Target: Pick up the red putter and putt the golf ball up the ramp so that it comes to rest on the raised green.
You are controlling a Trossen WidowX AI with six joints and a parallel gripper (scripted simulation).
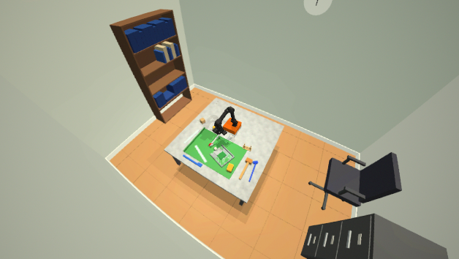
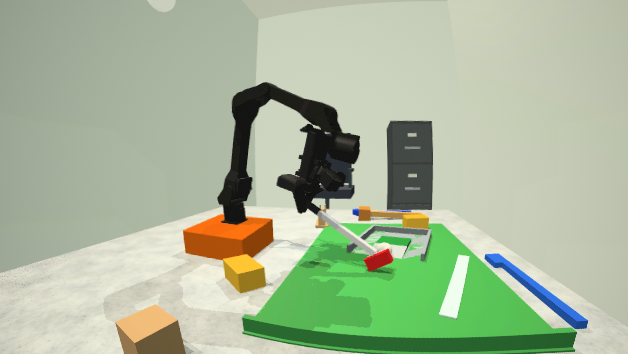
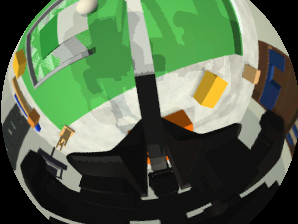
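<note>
My gripper tip is now 11 cm short of the red putter, 4 cm above it and 2 cm to the left of it. From my gripper tip the other things lie so: white golf ball: 21 cm ahead, 10 cm below, 5 cm to the left; green mat: 23 cm ahead, 13 cm below, 6 cm to the left; tan block: 44 cm to the right, 10 cm below, 3 cm behind.
</note>
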